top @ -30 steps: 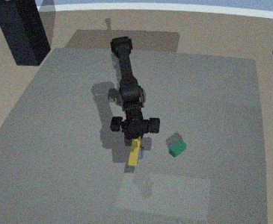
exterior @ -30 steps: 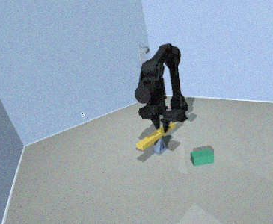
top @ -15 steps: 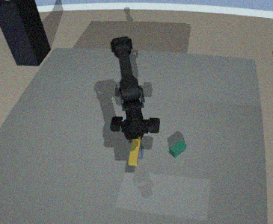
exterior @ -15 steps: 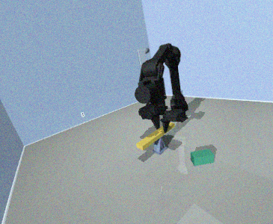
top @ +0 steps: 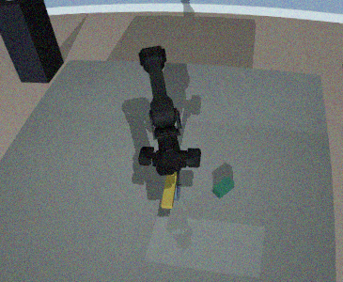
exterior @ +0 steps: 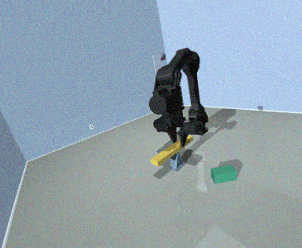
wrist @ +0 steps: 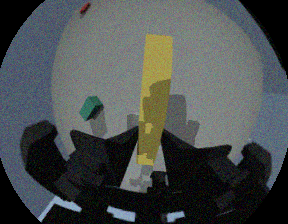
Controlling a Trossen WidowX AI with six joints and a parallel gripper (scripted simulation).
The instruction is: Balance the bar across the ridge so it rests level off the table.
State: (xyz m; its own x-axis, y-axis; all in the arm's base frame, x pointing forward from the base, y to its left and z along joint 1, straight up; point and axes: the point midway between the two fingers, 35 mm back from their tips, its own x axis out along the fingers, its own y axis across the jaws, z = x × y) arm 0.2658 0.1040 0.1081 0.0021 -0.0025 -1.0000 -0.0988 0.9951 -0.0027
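My gripper tip is 30 mm short of the yellow bar. Round my gripper tip: green block (170 mm to the left, 60 mm below, 10 mm behind).
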